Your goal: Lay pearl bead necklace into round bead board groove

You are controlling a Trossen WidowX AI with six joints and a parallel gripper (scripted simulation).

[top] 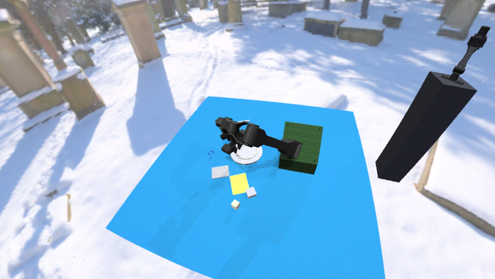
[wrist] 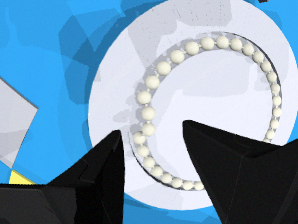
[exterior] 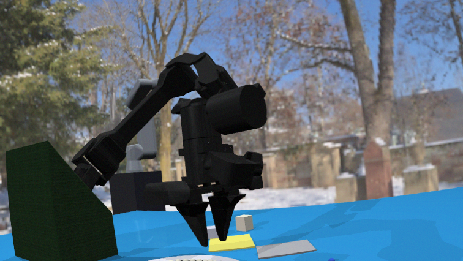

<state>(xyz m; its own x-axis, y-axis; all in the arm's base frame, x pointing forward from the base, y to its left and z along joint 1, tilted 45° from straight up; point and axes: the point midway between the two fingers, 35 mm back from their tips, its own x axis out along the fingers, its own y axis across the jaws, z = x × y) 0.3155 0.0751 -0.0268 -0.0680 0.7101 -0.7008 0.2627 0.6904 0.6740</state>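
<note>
Now: the round white bead board 50 mm to the right of my gripper tip, 40 mm below it and 40 mm behind it. Also, from my gripper tip: yellow tile 180 mm to the left, 80 mm behind, 50 mm below; red object 160 mm to the right, 70 mm ahead, 40 mm below; grey tile 140 mm to the left, 50 mm below, 50 mm ahead.
</note>
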